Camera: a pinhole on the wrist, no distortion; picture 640 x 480 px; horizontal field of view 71.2 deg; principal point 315.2 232.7 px. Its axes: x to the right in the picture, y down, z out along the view. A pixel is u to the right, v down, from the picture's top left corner.
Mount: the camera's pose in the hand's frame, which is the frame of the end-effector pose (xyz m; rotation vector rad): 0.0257 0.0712 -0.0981 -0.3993 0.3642 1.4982
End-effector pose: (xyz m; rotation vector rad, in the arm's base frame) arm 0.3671 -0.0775 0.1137 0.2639 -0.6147 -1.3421
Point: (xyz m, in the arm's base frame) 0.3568 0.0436 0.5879
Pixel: 257 240
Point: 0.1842 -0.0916 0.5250
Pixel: 66 142
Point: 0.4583 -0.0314 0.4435
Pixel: 330 197
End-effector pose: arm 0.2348 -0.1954 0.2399 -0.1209 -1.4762 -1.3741
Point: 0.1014 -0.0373 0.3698
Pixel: 37 155
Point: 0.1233 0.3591 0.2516
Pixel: 111 443
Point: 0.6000 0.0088 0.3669
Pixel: outside the picture
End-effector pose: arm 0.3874 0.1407 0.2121 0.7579 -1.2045 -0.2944
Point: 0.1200 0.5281 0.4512
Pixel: 589 428
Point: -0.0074 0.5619 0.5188
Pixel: 539 389
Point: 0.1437 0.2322 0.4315
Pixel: 330 235
